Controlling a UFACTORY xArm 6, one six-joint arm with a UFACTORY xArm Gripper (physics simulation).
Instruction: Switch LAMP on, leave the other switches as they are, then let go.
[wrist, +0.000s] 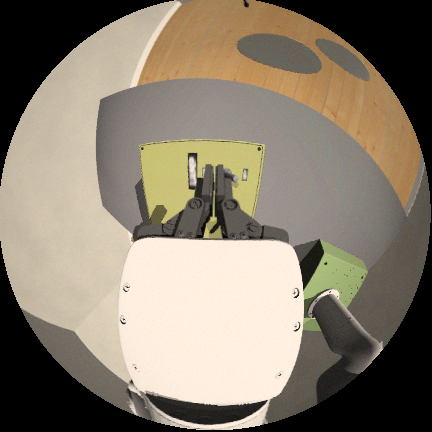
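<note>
The yellow switch panel lies under my gripper in the wrist view. A dark label with blurred white lettering is at its upper left. The grey switch lever beside the right fingertip leans to the right, toward the small white mark. Another small mark shows partly at the left fingertip. My gripper is shut and empty, its tips just left of the lever; whether they touch it I cannot tell. The fingers hide the lever's base and the lower part of the panel.
The panel rests on a grey surface. A green block with the arm's base joint on it is at the lower right. A wooden floor with two dark grey discs lies beyond the grey surface's far edge.
</note>
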